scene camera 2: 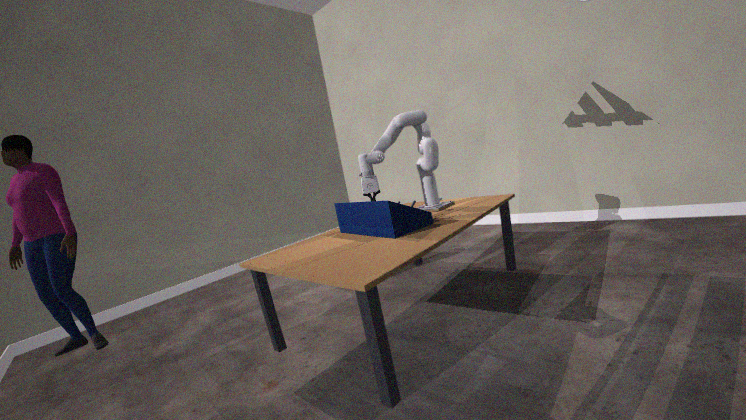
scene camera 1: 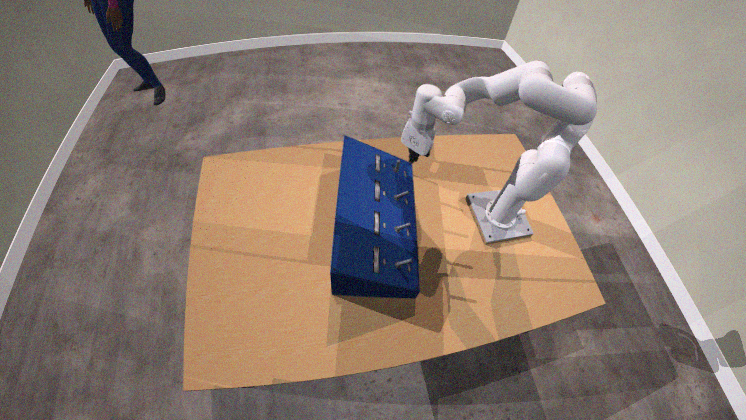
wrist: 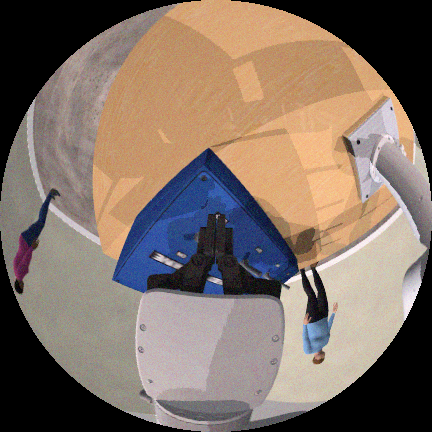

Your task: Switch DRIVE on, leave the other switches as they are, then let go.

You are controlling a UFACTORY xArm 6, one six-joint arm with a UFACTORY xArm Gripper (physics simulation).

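Frame: origin at the arm's base, x ahead, y left, z up, level; metres.
Seen in the pictures: gripper, fingertip midpoint: (scene camera 1: 412, 160) (wrist: 216, 222); arm's base, origin of the base link: (scene camera 2: 432, 205) (scene camera 1: 500, 214) (wrist: 382, 157).
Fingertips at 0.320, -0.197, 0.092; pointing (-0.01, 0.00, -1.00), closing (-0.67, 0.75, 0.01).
Observation:
Offsets run from my fingertips to a thing's top centre, as dx, dy, dz. "*": to the spot under its first point. Level surfaces: height alone.
A blue sloped console (scene camera 1: 354, 208) (scene camera 2: 365, 219) (wrist: 165, 220) carries a row of metal switch levers. The DRIVE lever @(+0.059, +0.023, +0.027) (scene camera 1: 397, 165) is at the far end in scene camera 1, beside its label plate @(* +0.129, +0.010, +0.008) (scene camera 1: 377, 162) (wrist: 167, 261); the lettering is unreadable now. Other levers (scene camera 1: 400, 195) (scene camera 1: 402, 228) (scene camera 1: 403, 263) lean similarly towards the arm's side. My gripper (scene camera 1: 413, 159) (scene camera 2: 372, 199) (wrist: 216, 222) is shut and empty, pointing down over the DRIVE end. Its fingers hide the DRIVE lever in the wrist view, so its position and any contact cannot be told.
The console stands on a wooden table @(dz -0.113) (scene camera 1: 250, 313) (scene camera 2: 334, 266) (wrist: 190, 60). The arm's base plate (scene camera 1: 506, 235) (wrist: 362, 145) is bolted beside the console's lever side. A person in a pink top (scene camera 2: 39, 203) (wrist: 25, 252) and a person in blue (wrist: 316, 335) are beyond the table.

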